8 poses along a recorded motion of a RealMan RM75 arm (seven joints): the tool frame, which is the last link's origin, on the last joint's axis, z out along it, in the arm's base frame.
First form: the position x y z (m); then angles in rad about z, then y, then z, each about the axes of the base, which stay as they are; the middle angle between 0 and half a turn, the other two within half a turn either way.
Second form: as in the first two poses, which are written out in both.
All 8 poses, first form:
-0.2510 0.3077 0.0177 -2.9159 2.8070 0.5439
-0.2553 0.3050 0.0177 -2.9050 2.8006 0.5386
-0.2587 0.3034 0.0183 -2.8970 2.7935 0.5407
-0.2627 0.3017 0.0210 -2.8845 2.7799 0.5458
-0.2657 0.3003 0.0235 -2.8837 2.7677 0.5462
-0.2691 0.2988 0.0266 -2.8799 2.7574 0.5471
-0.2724 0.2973 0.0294 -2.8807 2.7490 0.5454
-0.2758 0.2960 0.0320 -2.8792 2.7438 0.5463
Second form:
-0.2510 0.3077 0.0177 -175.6 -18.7 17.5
-0.2553 0.3050 0.0177 -175.2 -19.0 16.5
-0.2587 0.3034 0.0183 -175.0 -19.3 16.1
-0.2627 0.3017 0.0210 -174.5 -20.0 15.6
-0.2657 0.3003 0.0235 -174.3 -20.7 15.5
-0.2691 0.2988 0.0266 -174.0 -21.2 15.2
-0.2724 0.2973 0.0294 -173.9 -21.7 15.1
-0.2758 0.2960 0.0320 -173.8 -22.0 15.1

